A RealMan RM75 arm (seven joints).
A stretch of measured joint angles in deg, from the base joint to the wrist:
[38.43 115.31 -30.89 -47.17 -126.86 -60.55 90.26]
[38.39 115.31 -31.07 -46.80 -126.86 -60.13 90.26]
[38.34 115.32 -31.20 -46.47 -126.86 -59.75 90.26]
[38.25 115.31 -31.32 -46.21 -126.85 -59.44 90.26]
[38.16 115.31 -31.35 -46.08 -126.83 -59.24 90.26]
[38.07 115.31 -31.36 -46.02 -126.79 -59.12 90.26]
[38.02 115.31 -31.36 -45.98 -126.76 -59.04 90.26]
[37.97 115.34 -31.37 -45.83 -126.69 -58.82 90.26]
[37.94 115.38 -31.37 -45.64 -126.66 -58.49 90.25]
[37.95 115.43 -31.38 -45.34 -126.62 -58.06 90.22]
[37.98 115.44 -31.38 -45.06 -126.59 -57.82 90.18]
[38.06 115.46 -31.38 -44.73 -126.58 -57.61 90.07]
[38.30 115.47 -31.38 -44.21 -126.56 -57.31 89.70]
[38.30 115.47 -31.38 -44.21 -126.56 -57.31 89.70]
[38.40 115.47 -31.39 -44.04 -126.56 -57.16 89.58]
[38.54 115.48 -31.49 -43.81 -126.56 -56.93 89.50]
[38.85 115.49 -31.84 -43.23 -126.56 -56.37 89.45]
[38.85 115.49 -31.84 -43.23 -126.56 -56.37 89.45]
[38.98 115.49 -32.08 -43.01 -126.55 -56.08 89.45]
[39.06 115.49 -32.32 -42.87 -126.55 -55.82 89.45]
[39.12 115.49 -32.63 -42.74 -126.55 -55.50 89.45]
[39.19 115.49 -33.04 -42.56 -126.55 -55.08 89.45]
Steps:
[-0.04 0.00 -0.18 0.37 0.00 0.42 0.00]
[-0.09 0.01 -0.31 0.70 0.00 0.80 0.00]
[-0.18 0.00 -0.43 0.96 0.01 1.11 0.00]
[-0.27 0.00 -0.46 1.09 0.03 1.31 0.00]
[-0.36 0.00 -0.47 1.15 0.07 1.43 0.00]
[-0.41 0.00 -0.47 1.19 0.10 1.51 0.00]
[-0.46 0.03 -0.48 1.34 0.17 1.73 0.00]
[-0.49 0.07 -0.48 1.53 0.20 2.06 -0.01]
[-0.48 0.12 -0.49 1.83 0.24 2.49 -0.04]
[-0.45 0.13 -0.49 2.11 0.27 2.73 -0.08]
[-0.37 0.15 -0.49 2.44 0.28 2.94 -0.19]
[-0.13 0.16 -0.49 2.96 0.30 3.24 -0.56]
[-0.13 0.16 -0.49 2.96 0.30 3.24 -0.56]
[-0.03 0.16 -0.50 3.13 0.30 3.39 -0.68]
[0.11 0.17 -0.60 3.36 0.30 3.62 -0.76]
[0.42 0.18 -0.95 3.94 0.30 4.18 -0.81]
[0.42 0.18 -0.95 3.94 0.30 4.18 -0.81]
[0.55 0.18 -1.19 4.16 0.31 4.47 -0.81]
[0.63 0.18 -1.43 4.30 0.31 4.73 -0.81]
[0.69 0.18 -1.74 4.43 0.31 5.05 -0.81]
[0.76 0.18 -2.15 4.61 0.31 5.47 -0.81]

